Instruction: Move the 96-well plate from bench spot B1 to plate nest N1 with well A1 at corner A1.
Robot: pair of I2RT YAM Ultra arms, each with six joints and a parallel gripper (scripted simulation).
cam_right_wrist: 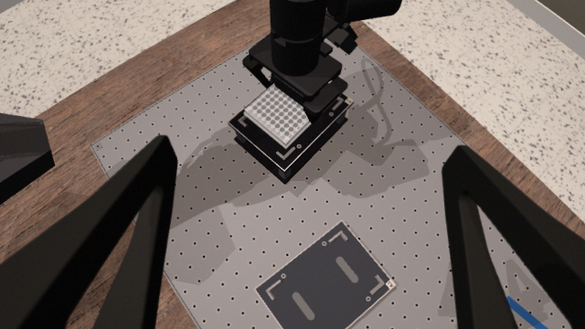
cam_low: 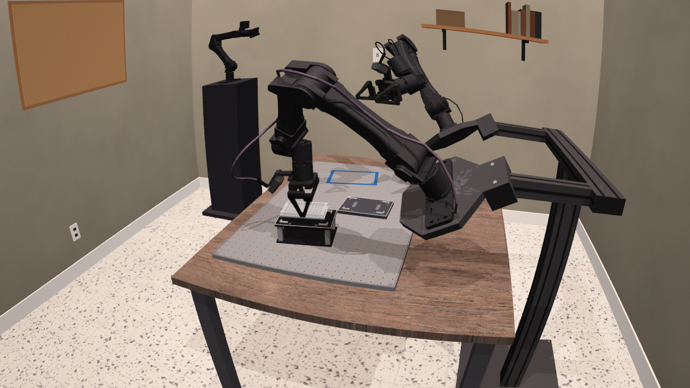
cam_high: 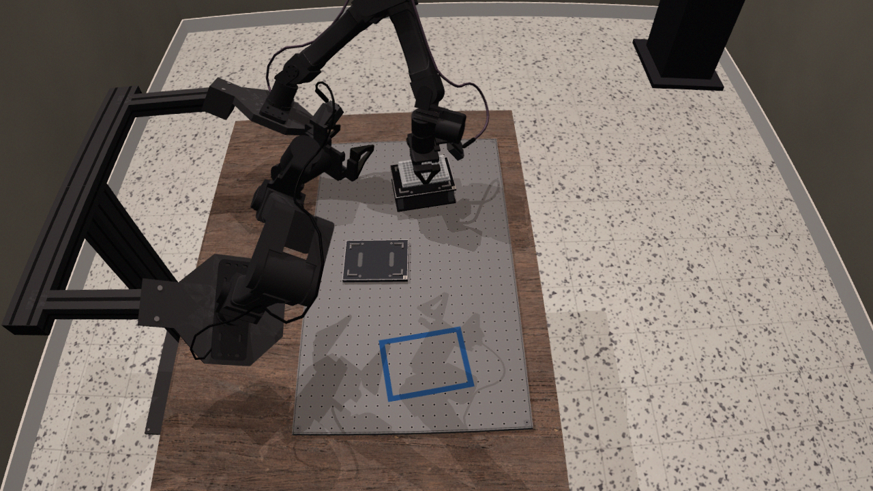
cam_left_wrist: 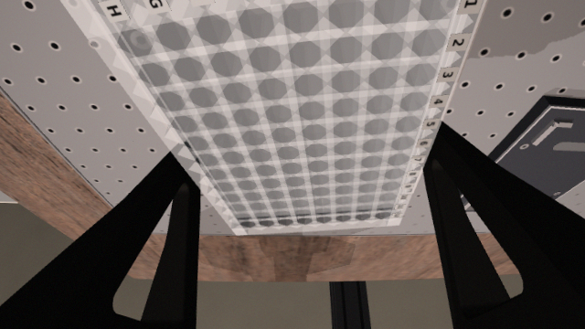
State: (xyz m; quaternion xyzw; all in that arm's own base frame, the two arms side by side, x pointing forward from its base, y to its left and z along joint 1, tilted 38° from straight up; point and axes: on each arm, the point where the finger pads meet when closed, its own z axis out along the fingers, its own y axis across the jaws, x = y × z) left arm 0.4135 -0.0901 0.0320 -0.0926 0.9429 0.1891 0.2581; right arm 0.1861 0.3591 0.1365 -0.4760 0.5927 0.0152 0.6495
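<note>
Now: the raised black nest 3 cm below my left hand. Also, from my left hand: clear 96-well plate right at my left hand.
</note>
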